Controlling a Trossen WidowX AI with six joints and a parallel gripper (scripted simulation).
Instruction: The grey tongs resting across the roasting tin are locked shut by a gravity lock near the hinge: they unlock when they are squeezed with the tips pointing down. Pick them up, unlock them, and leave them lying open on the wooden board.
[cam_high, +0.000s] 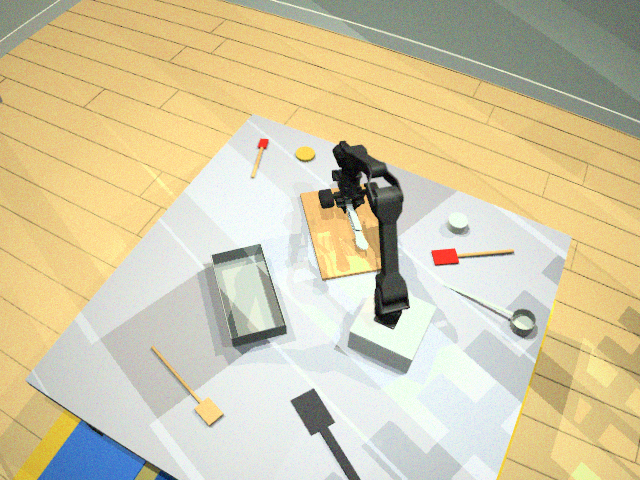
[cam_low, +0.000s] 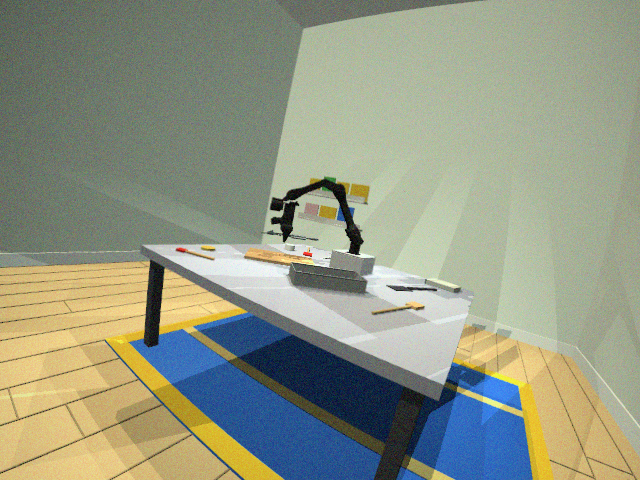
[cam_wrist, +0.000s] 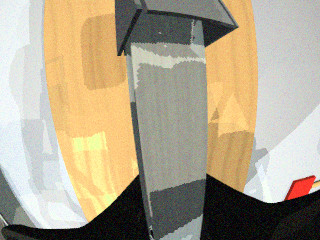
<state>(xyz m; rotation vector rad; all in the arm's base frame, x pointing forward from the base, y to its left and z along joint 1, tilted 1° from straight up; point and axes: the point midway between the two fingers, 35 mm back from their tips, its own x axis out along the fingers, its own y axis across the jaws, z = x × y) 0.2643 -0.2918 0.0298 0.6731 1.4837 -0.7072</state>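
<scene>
Now: gripper tip 90 mm above the wooden board. The rest, counted from my gripper tip: roasting tin: 380 mm to the left, 150 mm ahead, 70 mm below; then dark spatula: 650 mm to the left, 260 mm behind, 90 mm below.
</scene>
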